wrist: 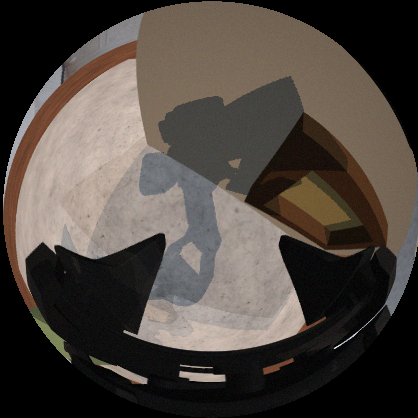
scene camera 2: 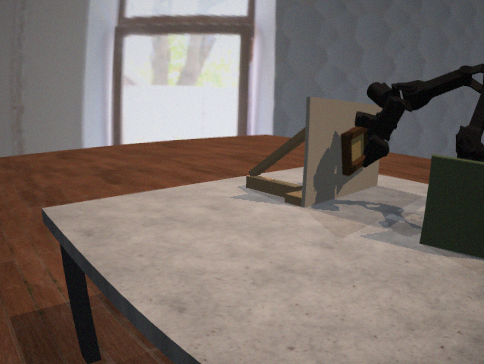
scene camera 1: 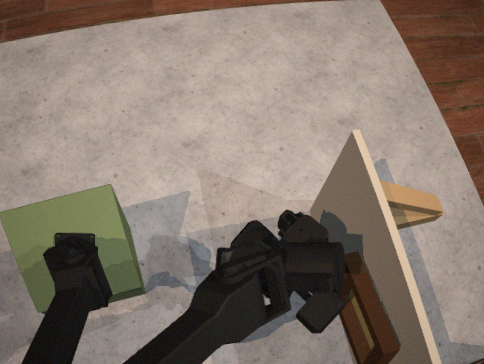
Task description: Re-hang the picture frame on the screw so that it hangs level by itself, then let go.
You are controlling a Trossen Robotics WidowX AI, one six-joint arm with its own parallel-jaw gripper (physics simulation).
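Places are measured from the arm's base along level axes (x back, y right, z up), in millimetres.
Where they show: gripper, fingertip midpoint: (wrist: 224, 241) (scene camera 2: 364, 160); arm's base, origin of the base link: (scene camera 2: 469, 185) (scene camera 1: 75, 251).
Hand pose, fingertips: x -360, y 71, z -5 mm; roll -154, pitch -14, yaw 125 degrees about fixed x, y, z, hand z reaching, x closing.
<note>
Things, the pixels of their centre, and the offset from my fingertips. "spot": a spot on its surface instead. Level surfaces: height alone.
- brown picture frame, body centre: (wrist: 326, 211) (scene camera 1: 362, 317) (scene camera 2: 357, 147) dx -81, dy +74, dz +25 mm
- upright beige board, surface spot: (wrist: 240, 40) (scene camera 2: 328, 127) spot: dx -80, dy -79, dz +88 mm
- grey table, its level: dz -130 mm
The brown picture frame (scene camera 1: 355, 264) (scene camera 2: 346, 155) (wrist: 360, 187) is against the upright beige board (scene camera 1: 345, 180) (scene camera 2: 325, 130) (wrist: 240, 40), above the table. The screw does not show, and I cannot tell whether the frame hangs level. My gripper (scene camera 1: 315, 267) (scene camera 2: 372, 134) (wrist: 224, 241) is open and empty. It is in front of the board, close to the frame, and covers part of the frame in scene camera 2. In the wrist view the frame lies up and to the right, beyond the right finger and outside the gap between the fingers.
Wooden braces (scene camera 1: 412, 196) (scene camera 2: 277, 152) support the board from behind. A green block (scene camera 1: 90, 210) (scene camera 2: 452, 205) stands on the grey table (scene camera 1: 175, 100) (scene camera 2: 200, 240) under the arm's base. The arm reaches from the block towards the board.
</note>
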